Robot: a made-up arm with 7 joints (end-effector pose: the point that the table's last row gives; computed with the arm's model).
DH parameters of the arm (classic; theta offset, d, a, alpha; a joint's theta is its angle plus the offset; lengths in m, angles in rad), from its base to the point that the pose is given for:
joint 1: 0 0.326 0 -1.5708
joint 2: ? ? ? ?
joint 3: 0 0.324 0.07 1.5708
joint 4: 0 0 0.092 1.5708
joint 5: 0 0.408 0 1.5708
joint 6: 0 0 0.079 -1.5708
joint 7: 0 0.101 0 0
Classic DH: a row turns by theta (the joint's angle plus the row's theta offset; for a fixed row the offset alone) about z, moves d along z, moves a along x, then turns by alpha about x.
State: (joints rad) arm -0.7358 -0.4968 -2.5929 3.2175 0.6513 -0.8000 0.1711
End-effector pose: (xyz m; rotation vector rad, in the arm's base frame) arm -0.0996 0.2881 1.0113 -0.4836 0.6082 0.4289
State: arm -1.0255 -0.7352 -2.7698 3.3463 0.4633 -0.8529 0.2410
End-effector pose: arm -0.0570 0.3484 0.9579 -0.2800 0.5986 -0.1638
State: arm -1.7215 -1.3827 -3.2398 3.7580 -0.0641 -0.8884 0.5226
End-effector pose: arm 0.0271 0.4591 0.7636 0.1861 -0.0819 -1.2509
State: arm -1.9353 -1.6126 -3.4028 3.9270 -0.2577 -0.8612 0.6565
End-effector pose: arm 0.0505 0.4928 0.6604 0.1938 -0.4575 -1.4103
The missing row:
joint 2: 0 0 0 1.5708
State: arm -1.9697 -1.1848 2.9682 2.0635 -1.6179 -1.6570 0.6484
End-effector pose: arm 0.2105 0.5988 0.2353 -0.1284 -1.7268 -0.4341
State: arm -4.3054 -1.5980 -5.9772 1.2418 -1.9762 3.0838 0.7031
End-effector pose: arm 0.0957 -0.3431 0.7267 -2.8305 1.1182 -0.7449
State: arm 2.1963 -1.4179 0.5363 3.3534 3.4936 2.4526 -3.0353
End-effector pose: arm 0.5107 -0.4563 0.2646 -0.5828 -2.2073 -1.3878
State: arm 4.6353 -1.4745 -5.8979 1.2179 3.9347 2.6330 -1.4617
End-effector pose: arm 0.1215 0.3096 0.8229 0.6710 -2.3130 -1.3759
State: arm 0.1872 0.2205 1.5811 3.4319 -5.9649 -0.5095 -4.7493
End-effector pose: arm 0.2370 -0.2160 1.0043 0.7976 0.3388 0.3868
